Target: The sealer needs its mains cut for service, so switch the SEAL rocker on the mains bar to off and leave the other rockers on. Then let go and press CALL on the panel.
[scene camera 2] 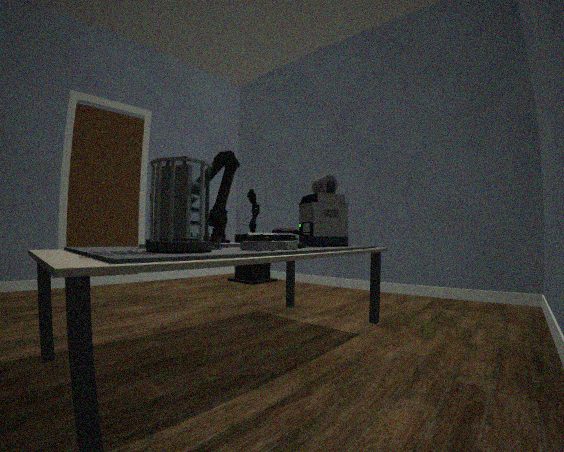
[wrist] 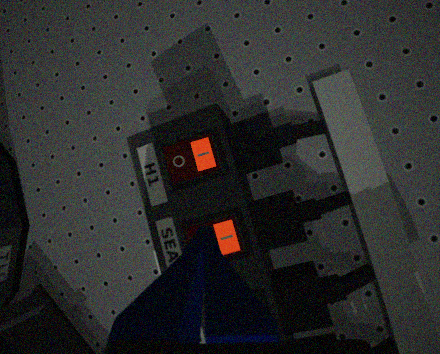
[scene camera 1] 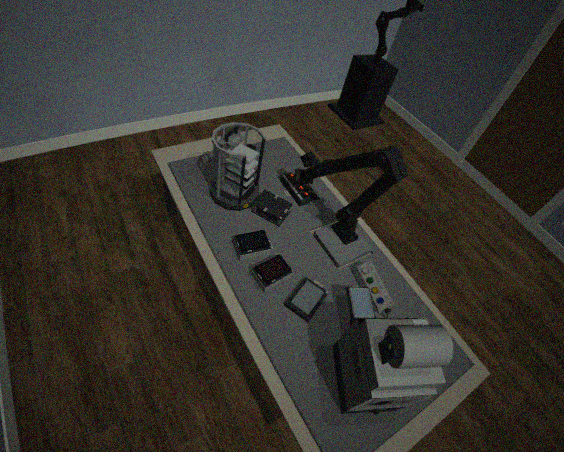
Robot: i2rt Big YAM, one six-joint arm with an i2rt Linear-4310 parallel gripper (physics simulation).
Labels:
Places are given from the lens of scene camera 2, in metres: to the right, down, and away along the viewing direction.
cylindrical wire rack [scene camera 2: 179, 210]: -0.36, -0.06, 1.03

